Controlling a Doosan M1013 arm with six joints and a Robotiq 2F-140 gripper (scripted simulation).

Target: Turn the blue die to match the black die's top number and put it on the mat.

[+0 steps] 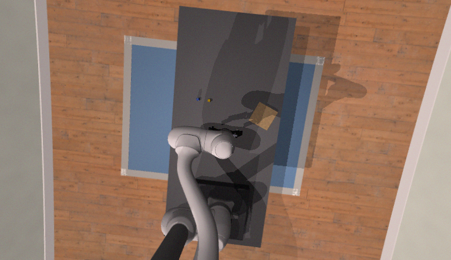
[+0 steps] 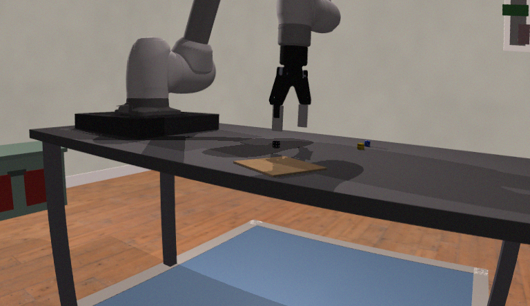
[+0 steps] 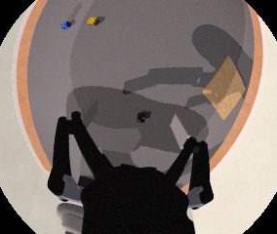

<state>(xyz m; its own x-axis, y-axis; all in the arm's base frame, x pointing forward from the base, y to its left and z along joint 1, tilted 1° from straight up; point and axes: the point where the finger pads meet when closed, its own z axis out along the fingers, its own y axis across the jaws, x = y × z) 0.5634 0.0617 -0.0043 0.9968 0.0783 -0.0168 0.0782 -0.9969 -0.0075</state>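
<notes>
My gripper is now 15 cm short of the yellow die, 14 cm to the right of it and 5 cm above it. The rest, counted from my hand: blue die: 15 cm ahead, 21 cm to the left, 5 cm below; tan mat: 12 cm ahead, 23 cm to the right, 6 cm below; black die: 3 cm behind, 2 cm to the right, 5 cm below.
</notes>
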